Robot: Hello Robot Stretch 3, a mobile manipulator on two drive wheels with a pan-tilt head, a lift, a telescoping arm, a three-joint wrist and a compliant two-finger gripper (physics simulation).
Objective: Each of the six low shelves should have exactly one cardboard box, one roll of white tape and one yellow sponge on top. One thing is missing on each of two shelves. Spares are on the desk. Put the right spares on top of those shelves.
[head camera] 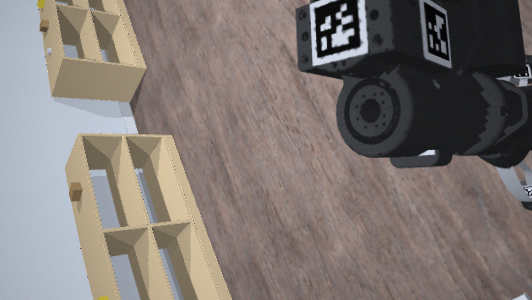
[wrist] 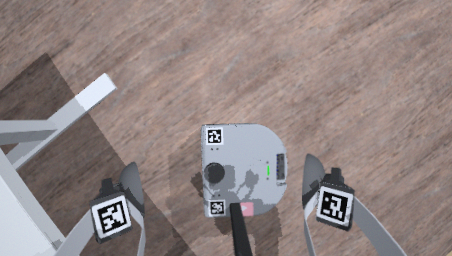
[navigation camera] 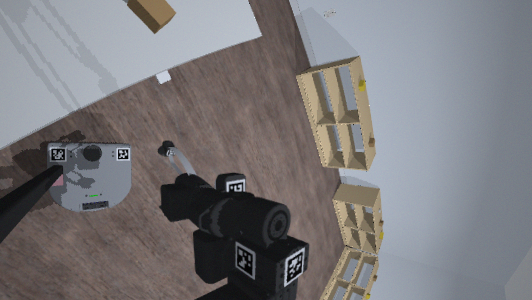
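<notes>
My gripper point(wrist: 222, 177) is open, with nothing between its fingers. In the head view, the nearer low shelf point(head camera: 147, 197) bears a cardboard box point(head camera: 75, 191) and a yellow sponge point(head camera: 103, 298), cut by the lower edge; I cannot make out tape. The farther shelf point(head camera: 95, 82) bears a yellow sponge point(head camera: 41, 3), a cardboard box point(head camera: 44, 25) and a white tape roll point(head camera: 49, 51). In the navigation view, three shelves show on the right; the top one point(navigation camera: 336, 123) has a yellow sponge point(navigation camera: 362, 85) and a box point(navigation camera: 371, 142). A cardboard box point(navigation camera: 152, 14) stands on the white desk point(navigation camera: 210, 30).
The robot's base point(navigation camera: 95, 175) point(wrist: 250, 155) shows below the arm. A white desk leg point(wrist: 97, 91) stands at the left in the wrist view; part of one point(navigation camera: 163, 76) shows at the desk edge. The shelves stand along a pale wall point(navigation camera: 440, 125).
</notes>
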